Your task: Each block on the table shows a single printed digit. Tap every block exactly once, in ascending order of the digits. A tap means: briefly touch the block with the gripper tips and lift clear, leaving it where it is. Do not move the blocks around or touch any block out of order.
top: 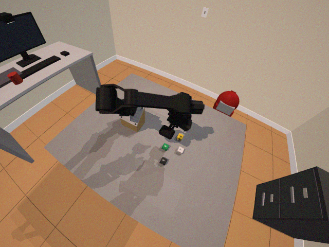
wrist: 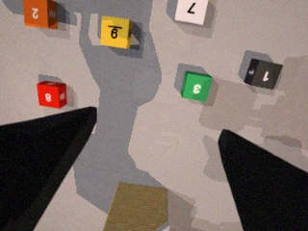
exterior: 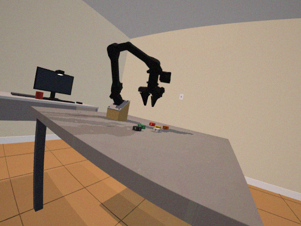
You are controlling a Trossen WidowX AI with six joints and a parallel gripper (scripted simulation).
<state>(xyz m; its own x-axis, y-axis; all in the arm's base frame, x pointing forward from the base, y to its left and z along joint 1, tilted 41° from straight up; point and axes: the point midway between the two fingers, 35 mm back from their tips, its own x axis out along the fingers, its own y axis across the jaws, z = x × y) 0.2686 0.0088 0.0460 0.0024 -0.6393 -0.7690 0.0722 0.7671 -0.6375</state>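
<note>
Right now my gripper tip is 3 cm short of the black block, 13 cm to the left of it and 12 cm above it. The rest, counted from my gripper tip: green block (4 cm to the right, 12 cm below); white block (9 cm ahead, 2 cm to the right, 12 cm below); yellow block (6 cm ahead, 6 cm to the left, 12 cm below).
</note>
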